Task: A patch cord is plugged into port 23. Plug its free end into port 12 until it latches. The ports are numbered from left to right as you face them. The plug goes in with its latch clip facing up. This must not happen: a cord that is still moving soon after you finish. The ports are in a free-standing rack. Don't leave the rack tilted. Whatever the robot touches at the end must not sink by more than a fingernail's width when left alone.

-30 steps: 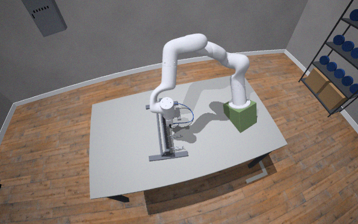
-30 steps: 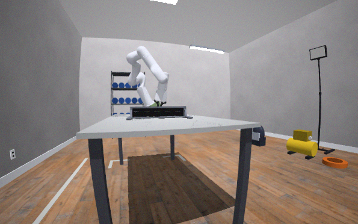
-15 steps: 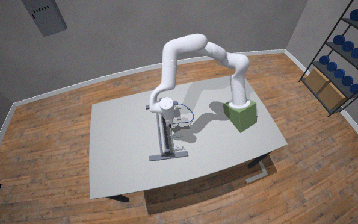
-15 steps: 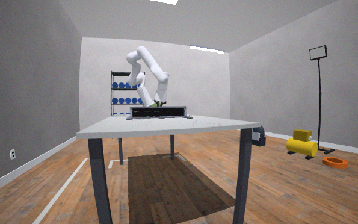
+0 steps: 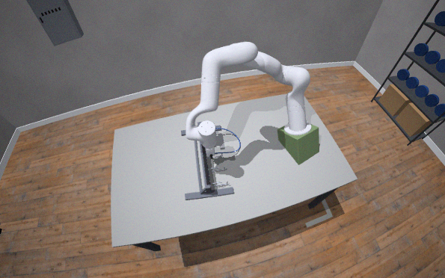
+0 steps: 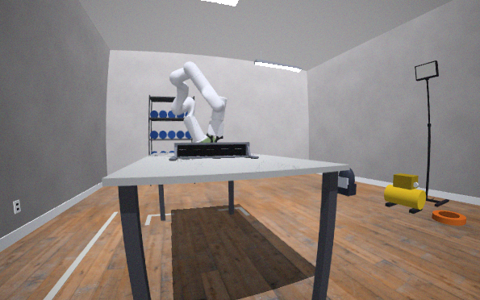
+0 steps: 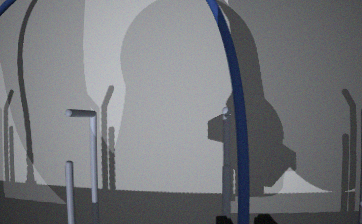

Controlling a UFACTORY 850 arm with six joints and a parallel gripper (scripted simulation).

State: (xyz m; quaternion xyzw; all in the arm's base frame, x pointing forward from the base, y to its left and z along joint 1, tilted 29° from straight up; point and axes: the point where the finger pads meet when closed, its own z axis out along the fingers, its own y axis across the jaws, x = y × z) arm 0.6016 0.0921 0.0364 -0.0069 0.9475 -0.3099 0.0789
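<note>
My gripper is now 20 mm short of the plug and 10 mm above it.
</note>
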